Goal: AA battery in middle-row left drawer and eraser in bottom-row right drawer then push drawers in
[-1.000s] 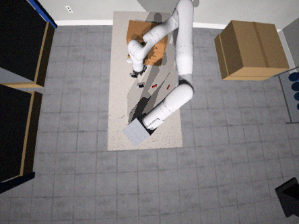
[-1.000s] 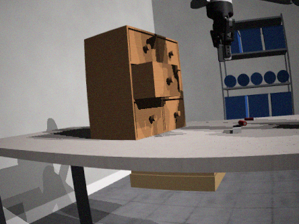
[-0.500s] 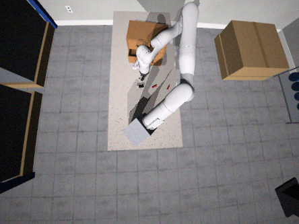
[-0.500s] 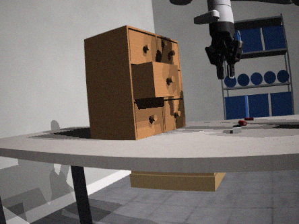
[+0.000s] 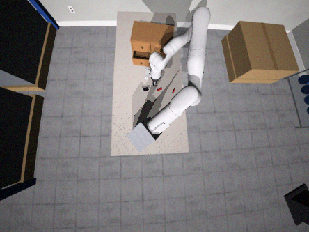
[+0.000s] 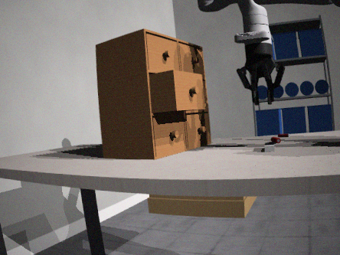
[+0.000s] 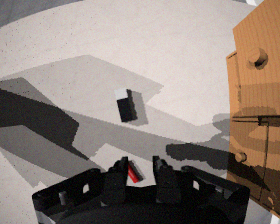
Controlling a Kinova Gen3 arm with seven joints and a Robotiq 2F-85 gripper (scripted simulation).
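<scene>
My hand is 4 cm past the red AA battery, 5 cm to the left of it and 12 cm above it. From my hand the other things lie so: eraser 1 cm ahead, 9 cm to the left, 12 cm below.
</scene>
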